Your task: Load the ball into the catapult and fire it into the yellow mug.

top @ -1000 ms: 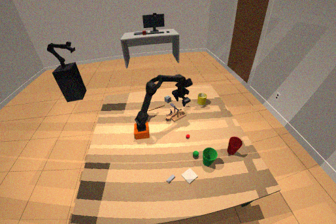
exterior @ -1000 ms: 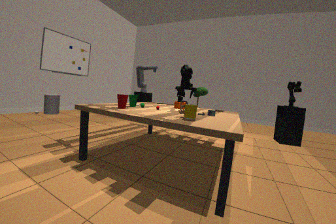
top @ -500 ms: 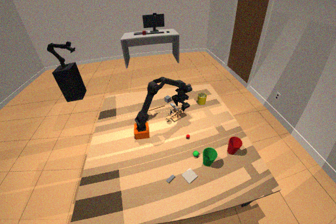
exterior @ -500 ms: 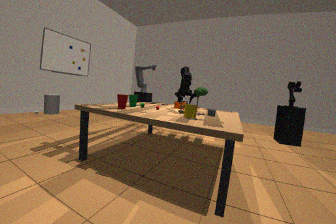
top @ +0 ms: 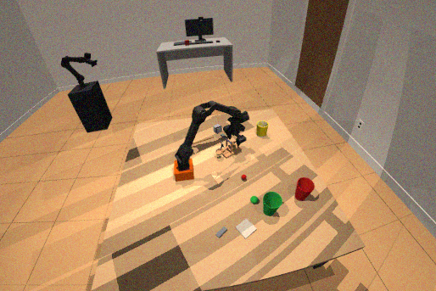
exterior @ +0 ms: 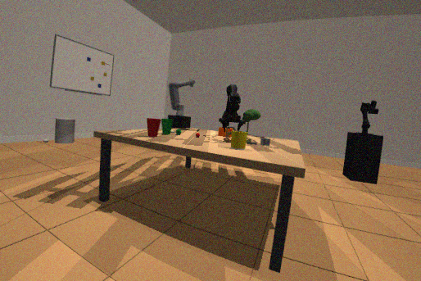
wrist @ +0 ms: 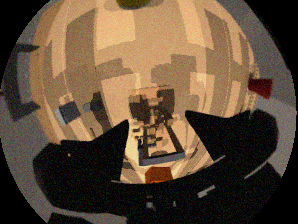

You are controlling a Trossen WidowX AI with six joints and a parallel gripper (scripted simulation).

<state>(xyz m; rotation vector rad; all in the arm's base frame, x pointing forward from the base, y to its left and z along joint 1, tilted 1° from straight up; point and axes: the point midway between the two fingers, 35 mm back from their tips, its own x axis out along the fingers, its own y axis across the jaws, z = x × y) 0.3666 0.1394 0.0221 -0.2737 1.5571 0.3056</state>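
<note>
My gripper tip is now 27 cm to the left of the red ball, 5 cm above it and 2 cm past it. Round my gripper tip: grey cube (24 cm to the left, 6 cm behind, 4 cm below); yellow mug (26 cm ahead, 11 cm to the left, 4 cm below); wooden catapult (7 cm behind, 2 cm to the right, 1 cm below).
</note>
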